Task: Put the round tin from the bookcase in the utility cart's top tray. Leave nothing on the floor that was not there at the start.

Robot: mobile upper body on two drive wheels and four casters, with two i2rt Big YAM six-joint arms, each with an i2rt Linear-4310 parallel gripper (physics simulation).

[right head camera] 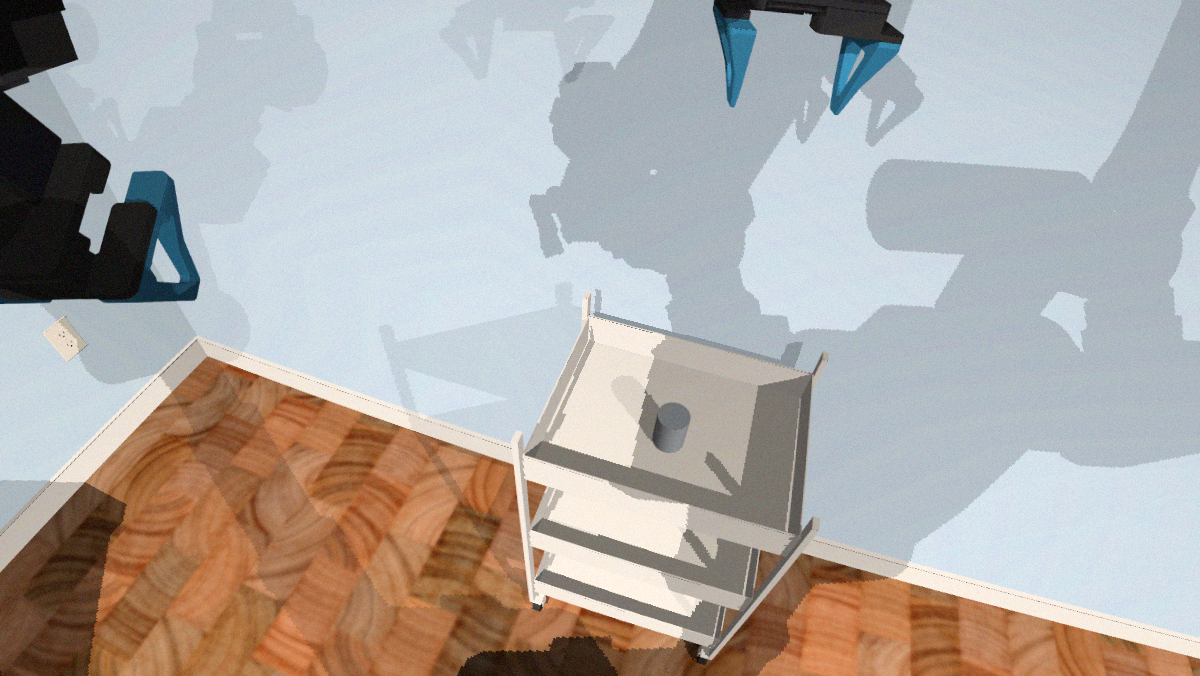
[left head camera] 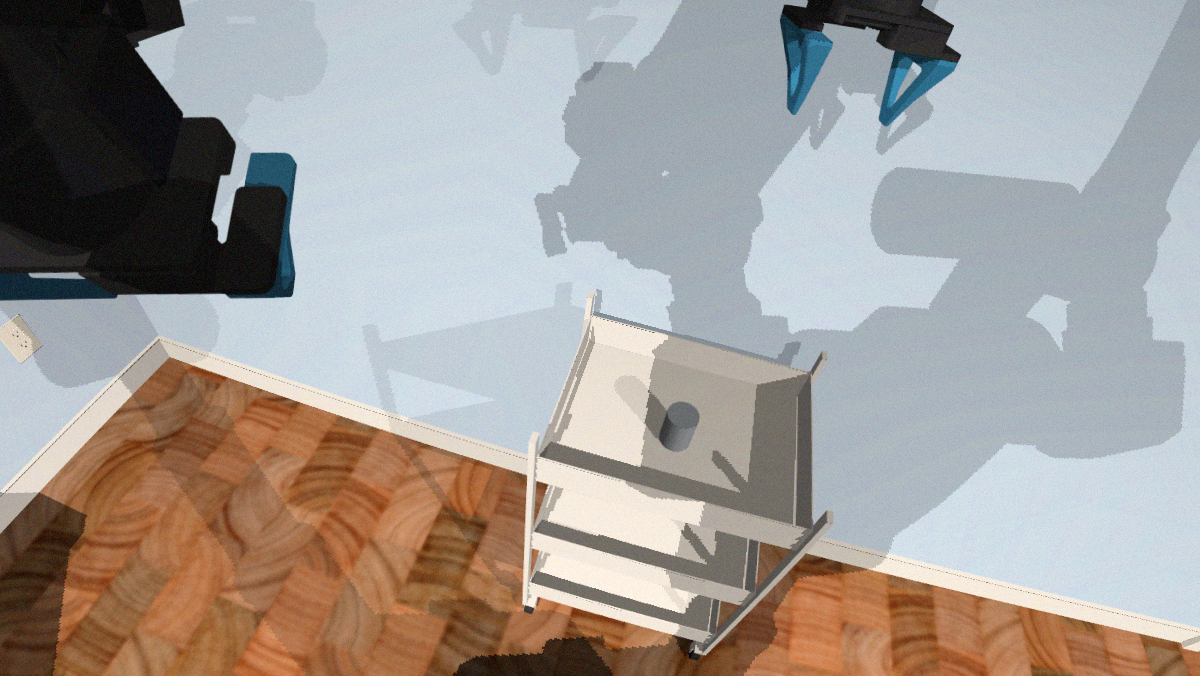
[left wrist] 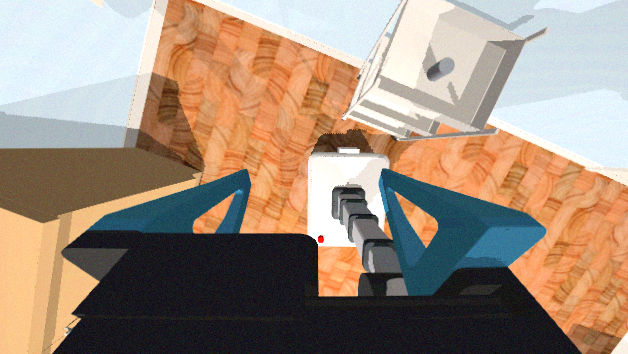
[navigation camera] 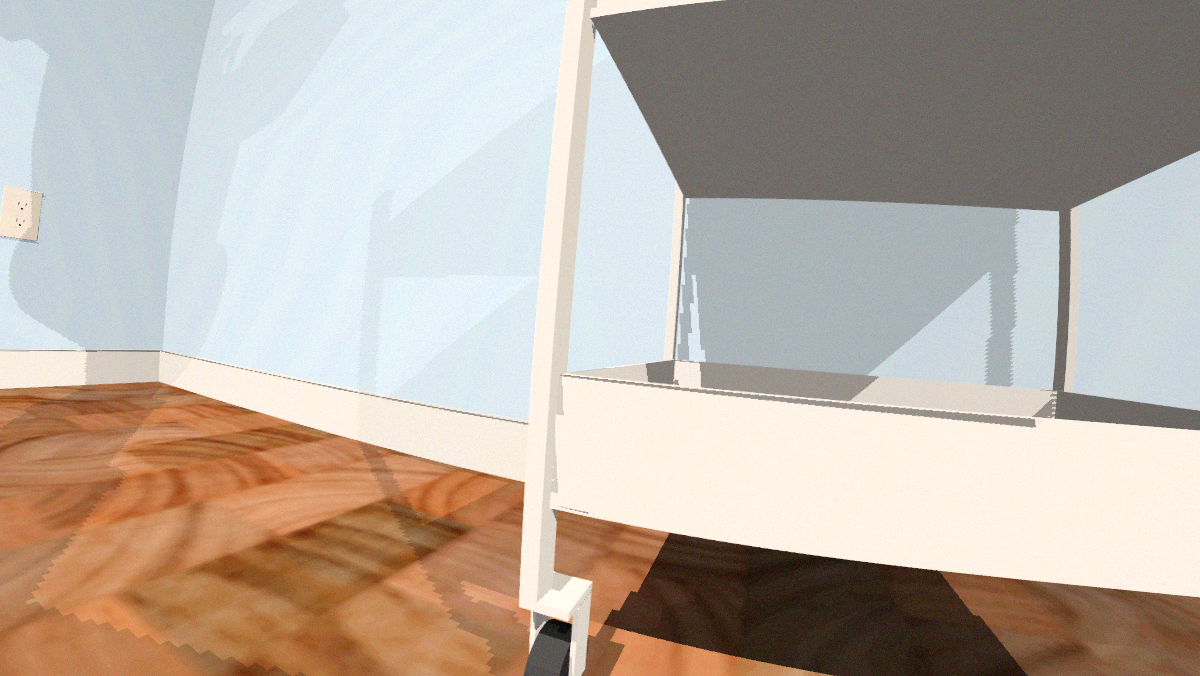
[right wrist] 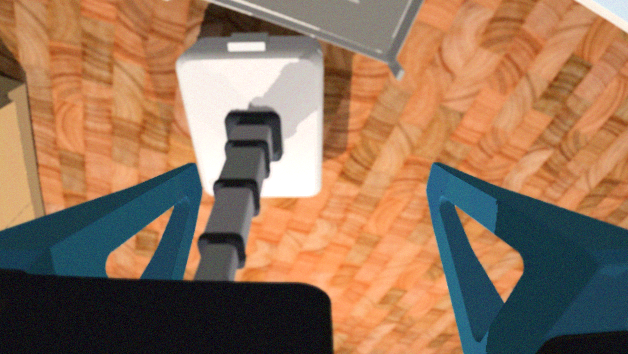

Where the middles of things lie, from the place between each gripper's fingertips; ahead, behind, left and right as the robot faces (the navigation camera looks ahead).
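I find the round grey tin (right head camera: 673, 419) slightly ahead of my right hand and a long way below it. Going by its middle, the tin is nearer to my right hand than to my left hand.
Seen from my left hand, the tin is well to the right, well ahead and a long way below.
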